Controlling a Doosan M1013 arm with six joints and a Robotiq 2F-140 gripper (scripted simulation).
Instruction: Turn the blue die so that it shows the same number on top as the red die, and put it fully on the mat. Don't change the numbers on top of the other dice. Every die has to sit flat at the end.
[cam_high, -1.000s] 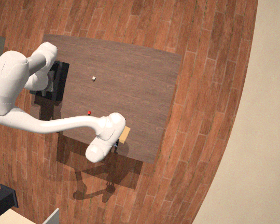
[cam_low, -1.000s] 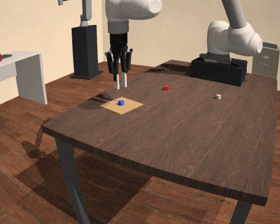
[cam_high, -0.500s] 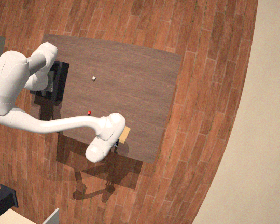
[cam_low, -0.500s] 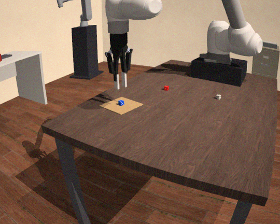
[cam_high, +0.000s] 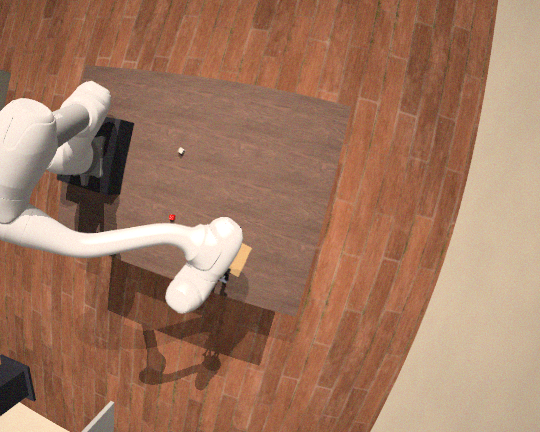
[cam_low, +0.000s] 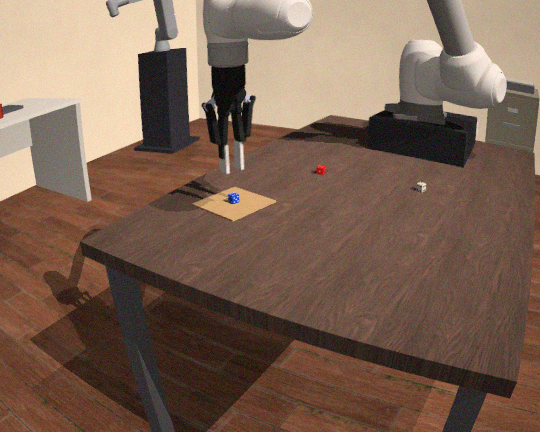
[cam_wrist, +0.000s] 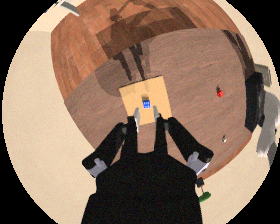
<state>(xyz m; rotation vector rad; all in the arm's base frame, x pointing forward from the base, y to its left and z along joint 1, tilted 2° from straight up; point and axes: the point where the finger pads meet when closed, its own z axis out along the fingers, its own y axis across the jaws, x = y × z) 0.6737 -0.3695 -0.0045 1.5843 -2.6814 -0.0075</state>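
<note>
Now: hand 10 cm above the blue die. The rest, counted from my hand: white die: 41 cm to the left, 25 cm behind, 11 cm below; tan mat: 11 cm below; red die: 27 cm behind, 13 cm to the left, 11 cm below.
</note>
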